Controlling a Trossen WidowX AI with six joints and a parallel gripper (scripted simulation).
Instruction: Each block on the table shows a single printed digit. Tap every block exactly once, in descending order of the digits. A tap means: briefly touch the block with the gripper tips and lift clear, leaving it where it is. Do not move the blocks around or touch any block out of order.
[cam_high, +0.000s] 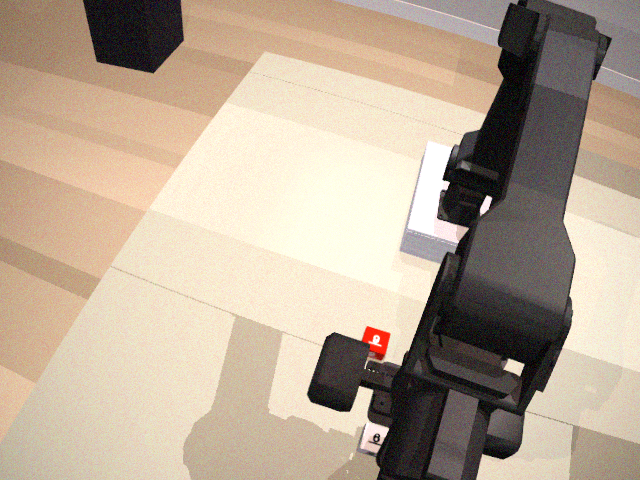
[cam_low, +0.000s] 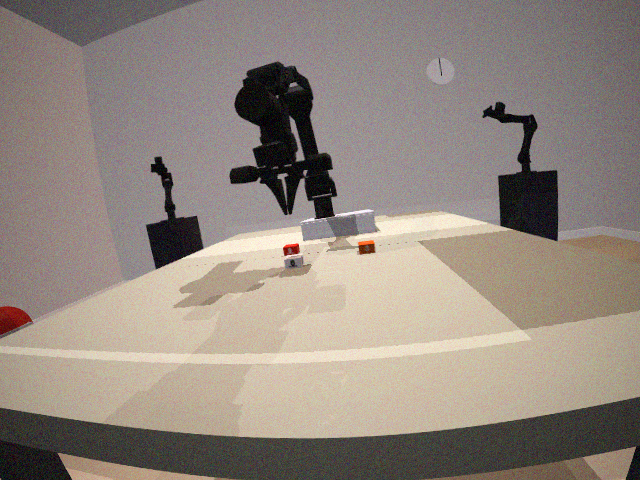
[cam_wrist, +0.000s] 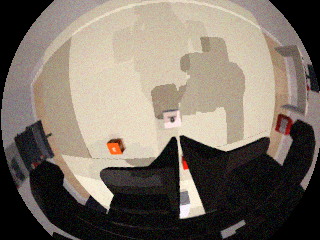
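Right now my gripper tip is 140 mm to the right of the orange block, 90 mm above it and 50 mm past it. Also, from my gripper tip: white block (90 mm below); red block (130 mm behind, 90 mm below, 30 mm to the right).
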